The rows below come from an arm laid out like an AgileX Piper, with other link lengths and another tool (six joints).
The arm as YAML. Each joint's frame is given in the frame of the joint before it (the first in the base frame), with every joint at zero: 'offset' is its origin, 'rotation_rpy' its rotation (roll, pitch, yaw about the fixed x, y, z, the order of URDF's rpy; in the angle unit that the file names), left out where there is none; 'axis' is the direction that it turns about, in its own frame. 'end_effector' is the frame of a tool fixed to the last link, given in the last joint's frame.
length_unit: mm
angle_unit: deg
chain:
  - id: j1
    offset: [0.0, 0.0, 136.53]
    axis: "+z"
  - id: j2
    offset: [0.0, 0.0, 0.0]
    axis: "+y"
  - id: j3
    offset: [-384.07, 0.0, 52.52]
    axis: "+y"
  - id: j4
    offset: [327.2, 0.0, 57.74]
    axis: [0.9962, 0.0, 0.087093]
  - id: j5
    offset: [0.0, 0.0, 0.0]
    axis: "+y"
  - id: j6
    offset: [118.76, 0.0, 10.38]
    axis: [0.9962, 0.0, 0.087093]
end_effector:
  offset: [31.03, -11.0, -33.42]
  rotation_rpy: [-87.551, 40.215, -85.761]
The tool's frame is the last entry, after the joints.
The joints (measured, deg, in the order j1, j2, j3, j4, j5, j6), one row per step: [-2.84, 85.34, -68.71, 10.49, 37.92, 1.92]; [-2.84, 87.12, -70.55, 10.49, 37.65, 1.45]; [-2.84, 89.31, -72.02, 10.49, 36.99, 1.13]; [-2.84, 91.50, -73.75, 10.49, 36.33, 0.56]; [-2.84, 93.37, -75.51, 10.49, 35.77, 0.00]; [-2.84, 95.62, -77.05, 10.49, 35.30, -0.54]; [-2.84, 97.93, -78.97, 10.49, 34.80, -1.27]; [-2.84, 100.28, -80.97, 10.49, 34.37, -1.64]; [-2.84, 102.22, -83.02, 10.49, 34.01, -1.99]
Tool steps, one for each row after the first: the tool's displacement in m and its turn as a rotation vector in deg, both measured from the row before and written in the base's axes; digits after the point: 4 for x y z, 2 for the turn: [0.0128, -0.0010, -0.0001, -0.34, -0.36, 0.30]; [0.0141, -0.0011, -0.0058, -0.23, 0.05, 0.12]; [0.0148, -0.0013, -0.0045, -0.41, -0.23, 0.31]; [0.0134, -0.0012, -0.0023, -0.42, -0.48, 0.32]; [0.0137, -0.0012, -0.0076, -0.37, 0.21, 0.32]; [0.0151, -0.0014, -0.0060, -0.51, -0.15, 0.45]; [0.0151, -0.0011, -0.0065, -0.27, -0.10, 0.20]; [0.0136, -0.0010, -0.0031, -0.27, -0.49, 0.20]
